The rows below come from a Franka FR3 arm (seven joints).
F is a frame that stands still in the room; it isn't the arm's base.
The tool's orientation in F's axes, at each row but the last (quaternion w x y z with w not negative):
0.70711 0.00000 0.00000 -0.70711
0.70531 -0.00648 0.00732 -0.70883
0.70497 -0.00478 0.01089 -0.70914
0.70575 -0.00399 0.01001 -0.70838
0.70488 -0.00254 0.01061 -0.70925
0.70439 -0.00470 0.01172 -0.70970
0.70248 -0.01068 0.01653 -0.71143
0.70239 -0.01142 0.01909 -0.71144
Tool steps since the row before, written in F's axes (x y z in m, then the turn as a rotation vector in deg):
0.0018 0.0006 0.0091 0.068 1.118 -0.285
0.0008 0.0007 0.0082 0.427 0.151 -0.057
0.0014 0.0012 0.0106 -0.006 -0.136 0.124
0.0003 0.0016 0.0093 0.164 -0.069 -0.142
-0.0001 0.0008 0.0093 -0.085 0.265 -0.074
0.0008 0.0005 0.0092 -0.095 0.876 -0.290
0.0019 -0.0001 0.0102 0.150 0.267 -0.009
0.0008 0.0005 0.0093 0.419 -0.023 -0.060
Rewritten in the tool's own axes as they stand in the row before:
-0.0006 0.0018 0.0091 -1.118 0.068 -0.285
-0.0007 0.0006 0.0082 -0.153 0.427 -0.049
-0.0013 0.0012 0.0106 0.135 -0.008 0.125
-0.0017 0.0001 0.0093 0.070 0.167 -0.138
-0.0009 -0.0003 0.0093 -0.264 -0.085 -0.079
-0.0006 0.0006 0.0092 -0.872 -0.095 -0.301
0.0000 0.0015 0.0103 -0.269 0.147 -0.006
-0.0006 0.0004 0.0093 0.018 0.421 -0.042

